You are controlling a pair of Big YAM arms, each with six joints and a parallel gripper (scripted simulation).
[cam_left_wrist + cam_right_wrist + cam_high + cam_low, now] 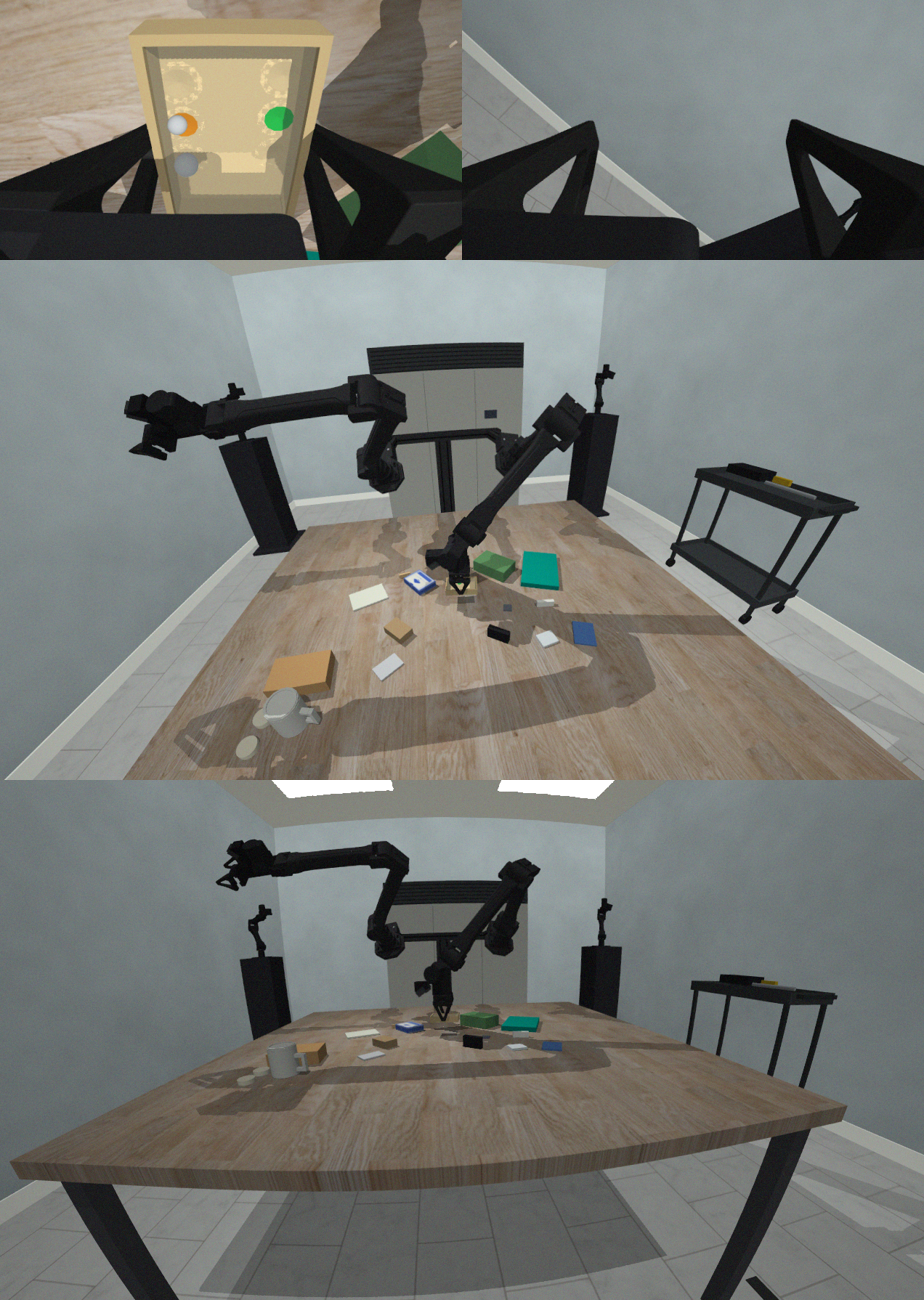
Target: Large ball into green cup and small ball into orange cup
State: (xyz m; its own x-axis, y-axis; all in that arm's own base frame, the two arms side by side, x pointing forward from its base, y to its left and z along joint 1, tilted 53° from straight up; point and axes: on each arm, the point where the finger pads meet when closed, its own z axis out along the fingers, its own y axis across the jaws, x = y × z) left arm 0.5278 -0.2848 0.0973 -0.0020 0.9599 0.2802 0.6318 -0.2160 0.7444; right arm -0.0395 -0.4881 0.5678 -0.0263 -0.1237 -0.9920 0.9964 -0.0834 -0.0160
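My left gripper is now 10 mm above the covered wooden puzzle. Round my left hand: green block (170 mm to the left, 140 mm behind, 50 mm below); black block (190 mm ahead, 80 mm to the left, 50 mm below); tan block (220 mm to the right, 100 mm ahead, 60 mm below).
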